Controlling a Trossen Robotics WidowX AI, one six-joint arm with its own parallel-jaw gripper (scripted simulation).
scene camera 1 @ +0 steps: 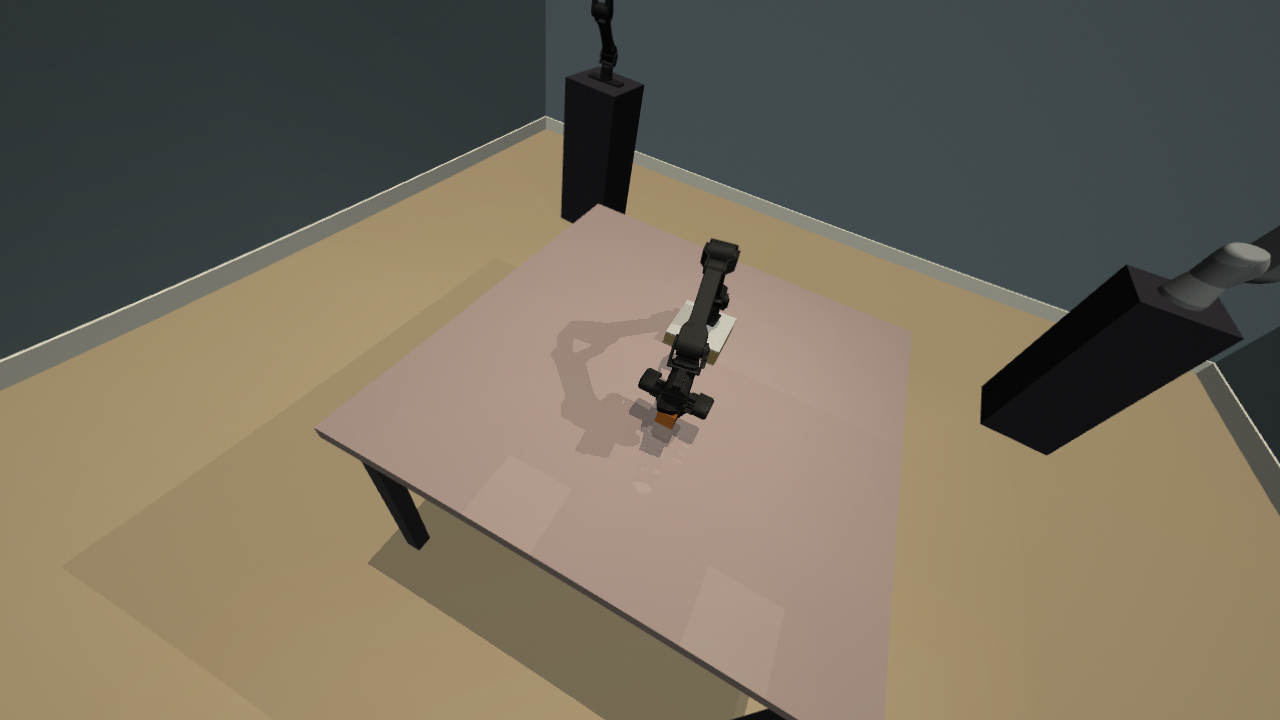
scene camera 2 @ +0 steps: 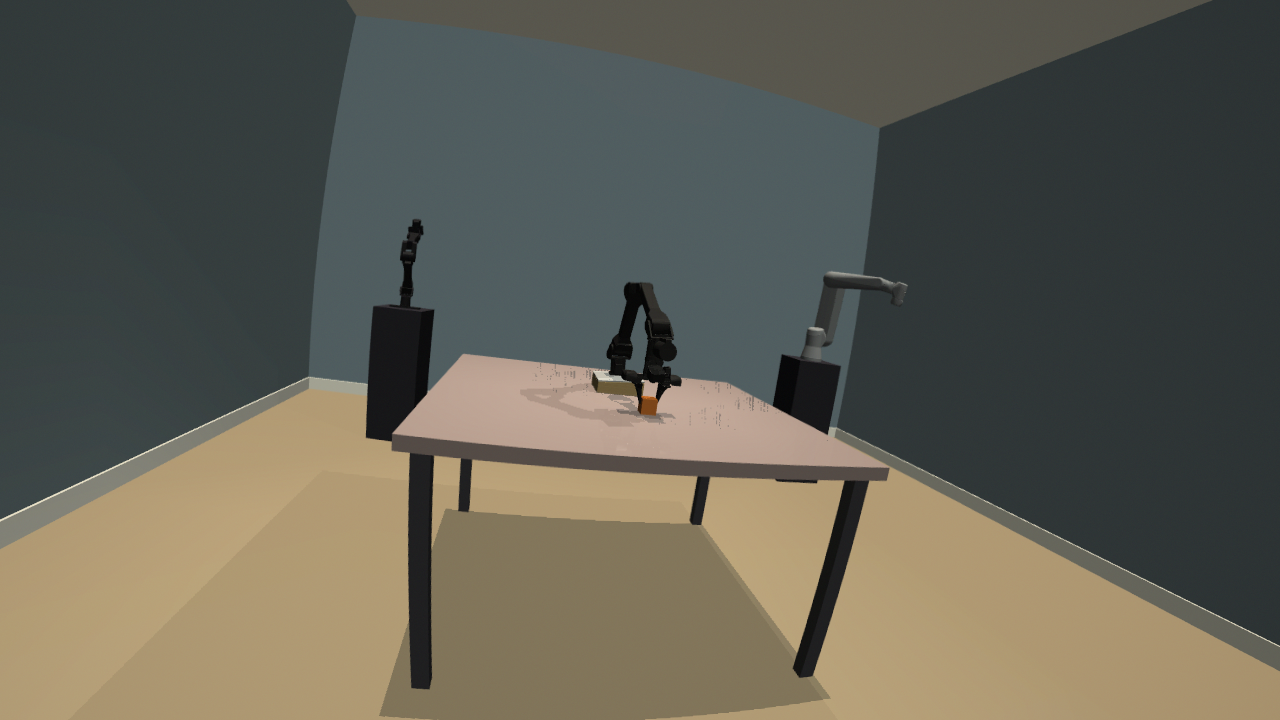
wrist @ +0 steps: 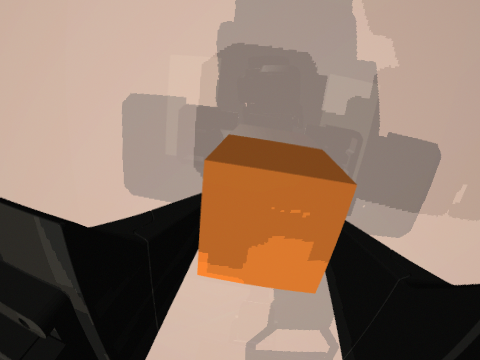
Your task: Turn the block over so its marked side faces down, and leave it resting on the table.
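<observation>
Scene camera 1 gives you my gripper (scene camera 1: 669, 412), and scene camera 2 has the gripper (scene camera 2: 647, 404) too. In the wrist view there's my gripper (wrist: 267, 212) again, along with a cube (wrist: 271, 213).
</observation>
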